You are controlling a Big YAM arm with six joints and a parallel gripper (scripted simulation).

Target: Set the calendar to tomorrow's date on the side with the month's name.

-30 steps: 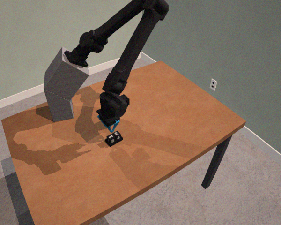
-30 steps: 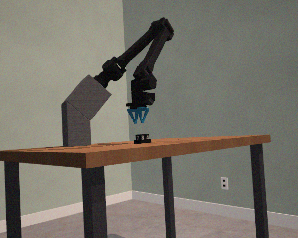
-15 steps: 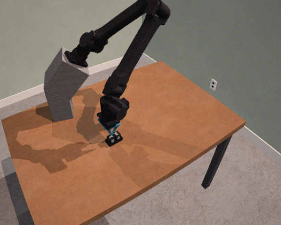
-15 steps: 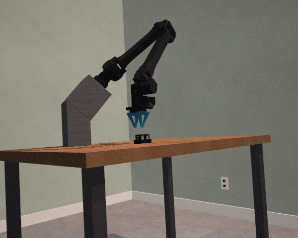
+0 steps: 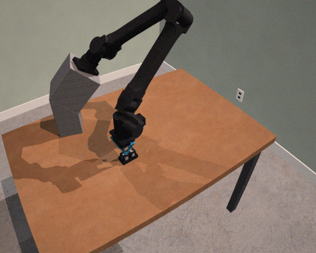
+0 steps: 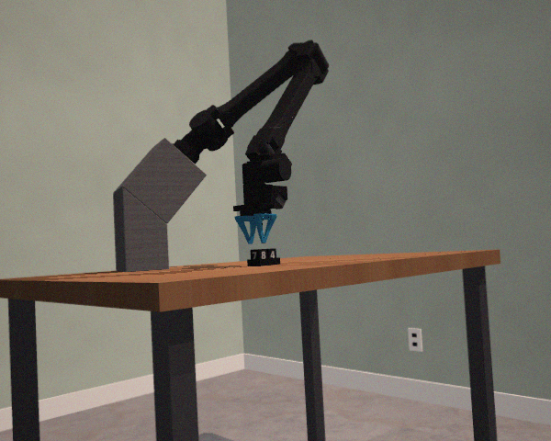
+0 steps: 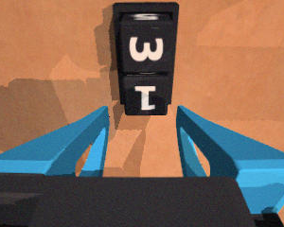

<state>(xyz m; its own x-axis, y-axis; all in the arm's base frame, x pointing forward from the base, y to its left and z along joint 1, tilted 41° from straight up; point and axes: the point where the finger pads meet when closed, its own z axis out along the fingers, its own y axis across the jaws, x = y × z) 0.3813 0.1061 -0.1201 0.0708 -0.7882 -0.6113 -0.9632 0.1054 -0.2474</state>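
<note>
The black tray is 20 mm to the left of my hand and 60 mm below it.
</note>
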